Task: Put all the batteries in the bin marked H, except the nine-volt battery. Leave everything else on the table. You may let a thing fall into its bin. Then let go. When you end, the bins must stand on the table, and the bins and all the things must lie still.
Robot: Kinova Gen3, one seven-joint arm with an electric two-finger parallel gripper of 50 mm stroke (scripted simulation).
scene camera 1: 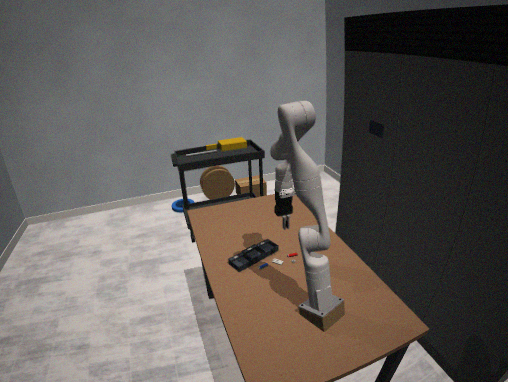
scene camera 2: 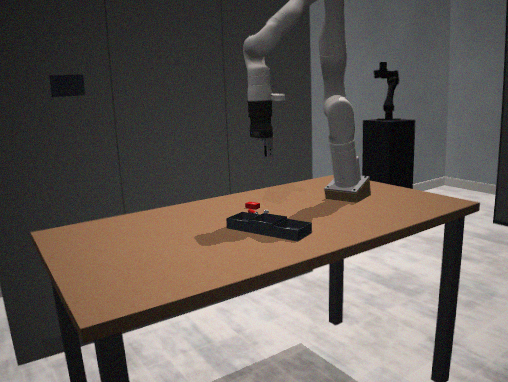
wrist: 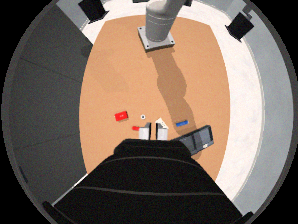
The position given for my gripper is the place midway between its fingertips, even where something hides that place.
Observation:
I see my gripper point(scene camera 2: 268, 156).
My gripper shows as well in the wrist view point(wrist: 153, 128).

